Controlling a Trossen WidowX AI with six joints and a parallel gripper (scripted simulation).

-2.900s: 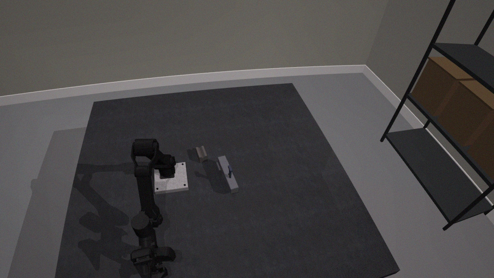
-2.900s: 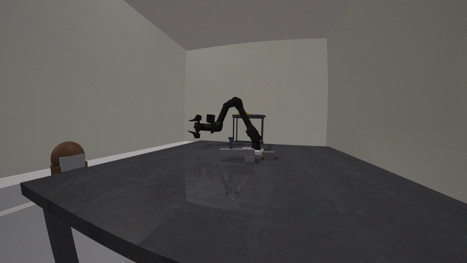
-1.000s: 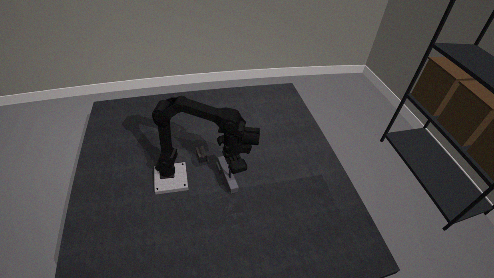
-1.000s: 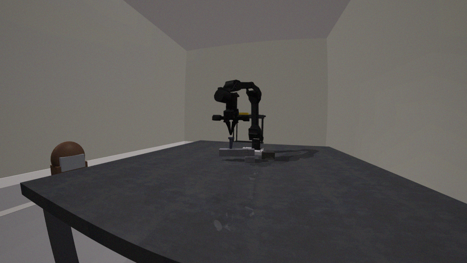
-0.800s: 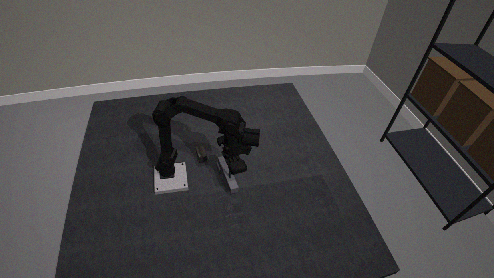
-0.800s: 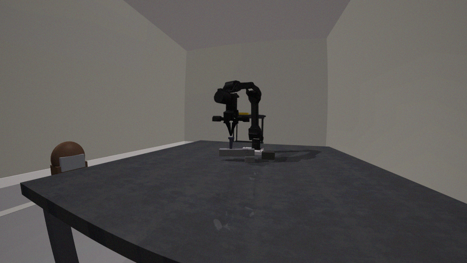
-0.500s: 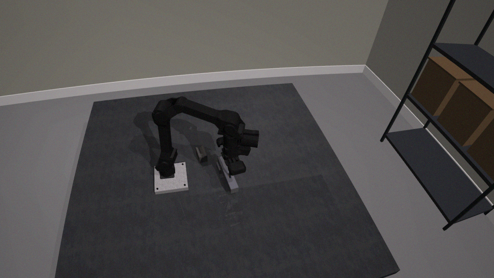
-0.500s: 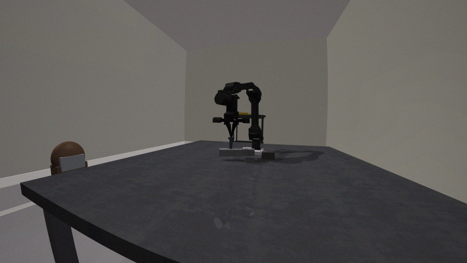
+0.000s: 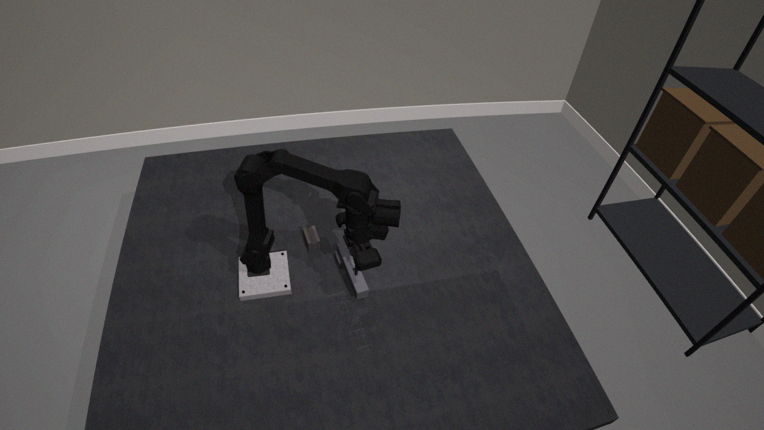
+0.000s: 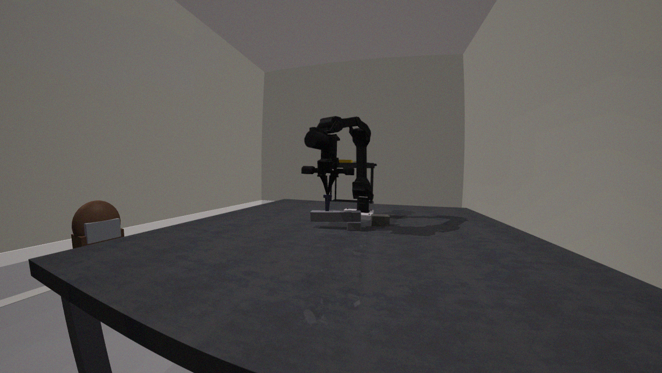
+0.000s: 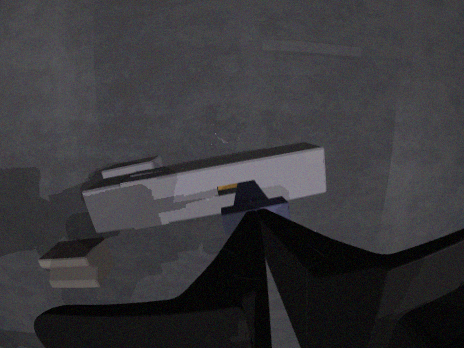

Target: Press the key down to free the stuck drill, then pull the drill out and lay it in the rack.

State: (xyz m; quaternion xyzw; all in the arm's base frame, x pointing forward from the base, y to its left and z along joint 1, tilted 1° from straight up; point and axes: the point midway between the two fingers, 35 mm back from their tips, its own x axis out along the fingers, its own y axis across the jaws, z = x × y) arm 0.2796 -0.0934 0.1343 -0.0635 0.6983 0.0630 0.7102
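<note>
Right now my gripper tip is 30 mm above the dark bluish key. Also, from my gripper tip: pale grey block 90 mm below, 40 mm to the left, 10 mm behind; then drill 80 mm below, 50 mm to the left, 10 mm behind; then rack 190 mm to the left, 110 mm behind, 100 mm below.
</note>
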